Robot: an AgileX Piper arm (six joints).
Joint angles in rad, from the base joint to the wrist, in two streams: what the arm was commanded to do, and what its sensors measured. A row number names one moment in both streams.
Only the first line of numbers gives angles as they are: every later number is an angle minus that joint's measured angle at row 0.
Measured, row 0:
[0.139 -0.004 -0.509 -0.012 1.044 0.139]
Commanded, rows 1 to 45:
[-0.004 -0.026 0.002 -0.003 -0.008 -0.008]
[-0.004 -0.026 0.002 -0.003 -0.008 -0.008]
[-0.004 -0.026 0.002 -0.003 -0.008 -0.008]
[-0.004 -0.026 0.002 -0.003 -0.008 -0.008]
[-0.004 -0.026 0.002 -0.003 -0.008 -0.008]
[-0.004 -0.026 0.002 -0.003 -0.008 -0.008]
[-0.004 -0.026 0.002 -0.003 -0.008 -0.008]
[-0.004 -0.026 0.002 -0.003 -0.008 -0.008]
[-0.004 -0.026 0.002 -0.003 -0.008 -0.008]
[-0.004 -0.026 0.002 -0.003 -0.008 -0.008]
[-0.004 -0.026 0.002 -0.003 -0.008 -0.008]
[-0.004 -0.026 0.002 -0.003 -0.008 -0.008]
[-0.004 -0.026 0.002 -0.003 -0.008 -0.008]
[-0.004 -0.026 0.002 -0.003 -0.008 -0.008]
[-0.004 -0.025 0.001 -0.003 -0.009 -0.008]
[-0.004 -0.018 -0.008 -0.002 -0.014 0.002]
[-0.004 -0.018 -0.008 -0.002 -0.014 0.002]
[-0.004 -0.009 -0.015 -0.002 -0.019 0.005]
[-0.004 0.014 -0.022 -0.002 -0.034 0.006]
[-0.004 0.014 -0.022 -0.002 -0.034 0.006]
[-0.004 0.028 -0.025 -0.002 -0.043 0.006]
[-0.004 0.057 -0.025 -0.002 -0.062 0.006]
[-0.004 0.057 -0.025 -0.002 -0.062 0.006]
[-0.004 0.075 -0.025 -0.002 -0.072 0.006]
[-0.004 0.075 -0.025 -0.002 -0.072 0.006]
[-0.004 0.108 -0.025 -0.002 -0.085 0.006]
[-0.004 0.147 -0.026 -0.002 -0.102 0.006]
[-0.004 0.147 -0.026 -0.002 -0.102 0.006]
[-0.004 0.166 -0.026 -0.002 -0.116 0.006]
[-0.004 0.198 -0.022 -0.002 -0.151 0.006]
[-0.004 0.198 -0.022 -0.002 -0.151 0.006]
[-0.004 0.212 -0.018 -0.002 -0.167 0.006]
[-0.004 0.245 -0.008 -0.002 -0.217 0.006]
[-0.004 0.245 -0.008 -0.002 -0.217 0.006]
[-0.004 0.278 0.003 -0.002 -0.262 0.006]
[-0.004 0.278 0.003 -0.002 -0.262 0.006]
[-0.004 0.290 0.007 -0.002 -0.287 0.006]
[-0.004 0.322 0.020 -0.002 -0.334 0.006]
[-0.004 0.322 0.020 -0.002 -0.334 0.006]
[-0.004 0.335 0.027 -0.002 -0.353 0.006]
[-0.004 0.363 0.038 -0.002 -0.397 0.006]
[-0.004 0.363 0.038 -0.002 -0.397 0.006]
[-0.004 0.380 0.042 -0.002 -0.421 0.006]
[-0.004 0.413 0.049 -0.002 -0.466 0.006]
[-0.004 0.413 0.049 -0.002 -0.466 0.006]
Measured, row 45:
[0.000 0.380 0.039 0.000 -0.394 0.003]
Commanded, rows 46 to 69:
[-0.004 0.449 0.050 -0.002 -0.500 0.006]
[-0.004 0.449 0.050 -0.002 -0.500 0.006]
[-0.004 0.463 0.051 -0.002 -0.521 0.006]
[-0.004 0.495 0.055 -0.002 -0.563 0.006]
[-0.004 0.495 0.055 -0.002 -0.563 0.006]
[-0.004 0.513 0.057 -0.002 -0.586 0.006]
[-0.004 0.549 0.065 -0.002 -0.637 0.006]
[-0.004 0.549 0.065 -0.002 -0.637 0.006]
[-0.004 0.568 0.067 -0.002 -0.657 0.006]
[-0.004 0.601 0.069 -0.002 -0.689 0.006]
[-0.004 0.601 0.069 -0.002 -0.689 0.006]
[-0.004 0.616 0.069 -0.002 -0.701 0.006]
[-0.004 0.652 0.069 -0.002 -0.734 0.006]
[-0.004 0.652 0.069 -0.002 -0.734 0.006]
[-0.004 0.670 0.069 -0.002 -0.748 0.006]
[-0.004 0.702 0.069 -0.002 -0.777 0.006]
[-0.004 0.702 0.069 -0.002 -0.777 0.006]
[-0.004 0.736 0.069 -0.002 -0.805 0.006]
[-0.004 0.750 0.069 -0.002 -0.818 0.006]
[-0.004 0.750 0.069 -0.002 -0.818 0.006]
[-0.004 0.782 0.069 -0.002 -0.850 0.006]
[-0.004 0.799 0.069 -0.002 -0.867 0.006]
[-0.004 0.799 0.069 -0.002 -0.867 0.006]
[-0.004 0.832 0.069 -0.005 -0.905 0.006]
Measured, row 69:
[0.000 0.799 0.065 0.000 -0.847 0.003]
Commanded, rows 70 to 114:
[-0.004 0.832 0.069 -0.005 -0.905 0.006]
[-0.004 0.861 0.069 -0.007 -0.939 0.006]
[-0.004 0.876 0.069 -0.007 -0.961 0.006]
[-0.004 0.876 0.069 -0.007 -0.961 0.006]
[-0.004 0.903 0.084 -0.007 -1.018 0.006]
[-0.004 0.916 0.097 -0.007 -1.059 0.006]
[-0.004 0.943 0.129 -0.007 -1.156 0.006]
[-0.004 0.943 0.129 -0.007 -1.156 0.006]
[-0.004 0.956 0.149 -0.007 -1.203 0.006]
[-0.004 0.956 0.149 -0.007 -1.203 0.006]
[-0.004 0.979 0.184 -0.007 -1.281 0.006]
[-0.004 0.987 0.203 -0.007 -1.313 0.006]
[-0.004 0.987 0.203 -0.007 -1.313 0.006]
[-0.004 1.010 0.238 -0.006 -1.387 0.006]
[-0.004 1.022 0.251 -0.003 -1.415 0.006]
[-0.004 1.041 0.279 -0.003 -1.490 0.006]
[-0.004 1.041 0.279 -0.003 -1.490 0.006]
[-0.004 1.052 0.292 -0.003 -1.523 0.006]
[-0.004 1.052 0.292 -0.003 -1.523 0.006]
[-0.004 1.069 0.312 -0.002 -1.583 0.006]
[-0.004 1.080 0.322 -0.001 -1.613 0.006]
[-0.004 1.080 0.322 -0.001 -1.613 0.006]
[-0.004 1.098 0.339 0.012 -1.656 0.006]
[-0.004 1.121 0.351 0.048 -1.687 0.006]
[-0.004 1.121 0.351 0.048 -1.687 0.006]
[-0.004 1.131 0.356 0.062 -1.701 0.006]
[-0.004 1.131 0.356 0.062 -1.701 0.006]
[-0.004 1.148 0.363 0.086 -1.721 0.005]
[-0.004 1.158 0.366 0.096 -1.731 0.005]
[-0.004 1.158 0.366 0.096 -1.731 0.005]
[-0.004 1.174 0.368 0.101 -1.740 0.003]
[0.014 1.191 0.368 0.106 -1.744 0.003]
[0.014 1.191 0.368 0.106 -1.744 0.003]
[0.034 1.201 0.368 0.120 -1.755 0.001]
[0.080 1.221 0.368 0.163 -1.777 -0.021]
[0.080 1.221 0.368 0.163 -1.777 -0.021]
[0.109 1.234 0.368 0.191 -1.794 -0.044]
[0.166 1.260 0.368 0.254 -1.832 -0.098]
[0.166 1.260 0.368 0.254 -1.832 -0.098]
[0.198 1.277 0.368 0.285 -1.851 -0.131]
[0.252 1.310 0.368 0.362 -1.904 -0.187]
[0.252 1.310 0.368 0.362 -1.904 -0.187]
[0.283 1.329 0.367 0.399 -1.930 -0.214]
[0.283 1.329 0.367 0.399 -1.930 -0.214]
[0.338 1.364 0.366 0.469 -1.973 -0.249]
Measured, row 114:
[0.277 1.328 0.367 0.372 -1.902 -0.178]
